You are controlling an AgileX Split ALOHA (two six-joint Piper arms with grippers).
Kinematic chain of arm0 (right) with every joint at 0, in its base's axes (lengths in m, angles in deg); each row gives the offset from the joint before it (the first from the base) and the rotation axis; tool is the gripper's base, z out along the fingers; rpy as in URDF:
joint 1: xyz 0 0 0.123 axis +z
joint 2: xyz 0 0 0 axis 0.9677 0.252 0
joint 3: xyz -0.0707 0.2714 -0.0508 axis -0.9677 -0.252 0
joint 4: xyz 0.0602 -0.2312 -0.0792 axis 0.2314 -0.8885 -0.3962
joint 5: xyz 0 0 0 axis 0.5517 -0.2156 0.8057
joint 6: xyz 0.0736 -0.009 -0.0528 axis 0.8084 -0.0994 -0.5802
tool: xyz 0 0 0 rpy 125.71 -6.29 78.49
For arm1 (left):
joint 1: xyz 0 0 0.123 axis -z
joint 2: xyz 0 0 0 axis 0.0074 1 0
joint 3: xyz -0.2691 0.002 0.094 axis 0.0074 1 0
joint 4: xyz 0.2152 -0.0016 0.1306 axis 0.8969 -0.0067 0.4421
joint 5: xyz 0 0 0 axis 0.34 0.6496 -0.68
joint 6: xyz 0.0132 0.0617 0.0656 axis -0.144 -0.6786 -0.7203
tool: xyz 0 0 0 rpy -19.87 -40.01 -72.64
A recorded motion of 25 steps. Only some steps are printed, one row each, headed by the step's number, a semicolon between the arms.
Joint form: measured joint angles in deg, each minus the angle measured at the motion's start. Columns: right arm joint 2, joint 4, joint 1, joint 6, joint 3, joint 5; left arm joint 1, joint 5, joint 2, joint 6, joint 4, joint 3.
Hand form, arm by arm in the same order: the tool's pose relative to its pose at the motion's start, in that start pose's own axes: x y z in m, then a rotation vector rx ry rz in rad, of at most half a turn. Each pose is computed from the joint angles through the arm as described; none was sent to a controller.
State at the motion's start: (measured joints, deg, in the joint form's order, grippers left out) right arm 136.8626 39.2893 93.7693 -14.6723 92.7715 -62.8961; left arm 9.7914 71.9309 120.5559 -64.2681 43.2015 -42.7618
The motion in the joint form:
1: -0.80 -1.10 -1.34 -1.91 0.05 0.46; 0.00 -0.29 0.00 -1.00 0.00 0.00
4: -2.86 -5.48 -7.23 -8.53 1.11 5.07; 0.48 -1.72 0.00 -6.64 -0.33 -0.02
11: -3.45 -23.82 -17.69 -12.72 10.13 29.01; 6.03 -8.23 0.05 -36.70 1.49 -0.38
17: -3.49 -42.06 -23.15 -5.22 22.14 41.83; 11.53 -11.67 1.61 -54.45 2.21 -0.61
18: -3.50 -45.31 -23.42 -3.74 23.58 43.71; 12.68 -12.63 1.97 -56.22 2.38 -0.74
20: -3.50 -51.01 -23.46 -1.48 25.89 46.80; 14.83 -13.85 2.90 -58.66 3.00 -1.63
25: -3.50 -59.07 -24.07 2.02 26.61 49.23; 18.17 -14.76 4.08 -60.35 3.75 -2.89
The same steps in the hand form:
1: -0.0073 0.0024 -0.0034 -0.0159 -0.0029 -0.0302; -0.0005 0.0001 0.0000 -0.0007 -0.0050 0.0175
4: -0.0356 0.0121 -0.0134 -0.0866 0.0180 -0.1286; -0.0029 -0.0034 0.0000 -0.0007 -0.0302 0.1173
11: -0.0747 0.0490 -0.0345 -0.3154 0.2494 -0.4055; -0.0141 -0.0454 -0.0016 -0.0110 -0.1576 0.7520
17: -0.1146 0.0806 -0.0626 -0.3691 0.3018 -0.5781; -0.0085 -0.0884 0.0041 -0.0074 -0.2198 1.1491
18: -0.1172 0.0828 -0.0660 -0.3555 0.3140 -0.6113; -0.0075 -0.0975 0.0051 -0.0071 -0.2386 1.1978
20: -0.1194 0.0859 -0.0713 -0.3224 0.3340 -0.6778; -0.0067 -0.1150 0.0075 -0.0035 -0.2722 1.2786
25: -0.1249 0.0780 -0.0718 -0.2341 0.3482 -0.7343; -0.0033 -0.1423 0.0094 0.0148 -0.3118 1.3645

